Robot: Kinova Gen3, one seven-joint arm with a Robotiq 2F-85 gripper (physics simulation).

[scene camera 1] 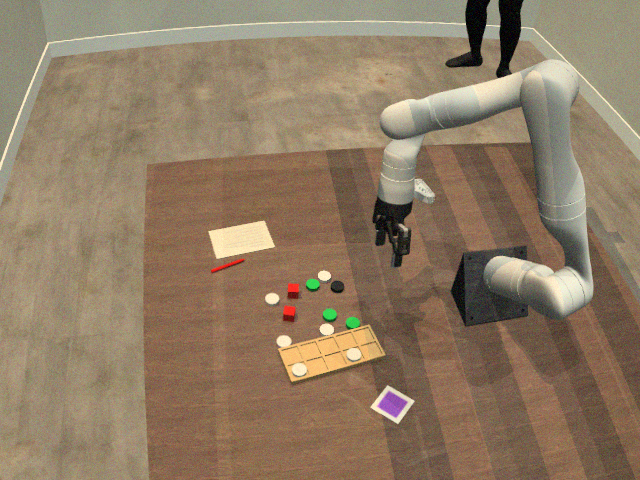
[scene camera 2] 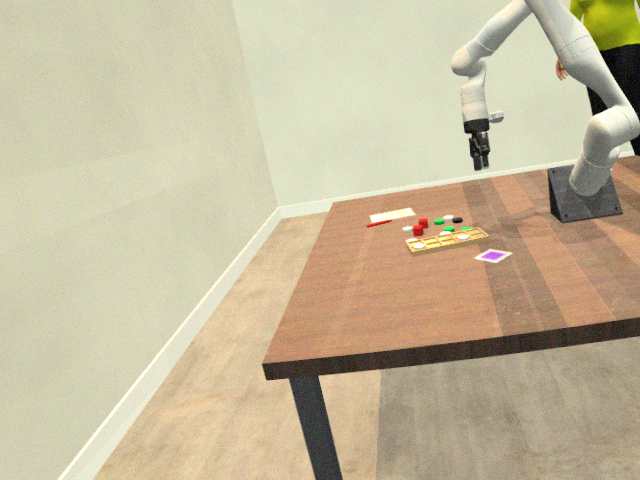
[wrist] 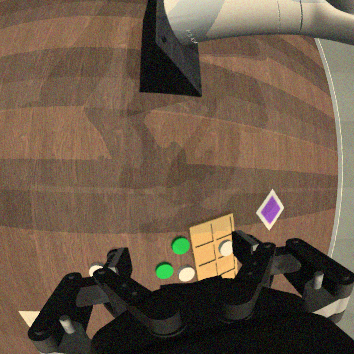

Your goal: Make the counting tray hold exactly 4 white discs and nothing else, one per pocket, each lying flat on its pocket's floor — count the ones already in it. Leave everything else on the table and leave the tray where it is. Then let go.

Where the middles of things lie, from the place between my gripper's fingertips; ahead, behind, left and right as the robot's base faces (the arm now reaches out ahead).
My hand is 15 cm short of the counting tray (scene camera 1: 323,356), 11 cm to the right of it and 16 cm above it.
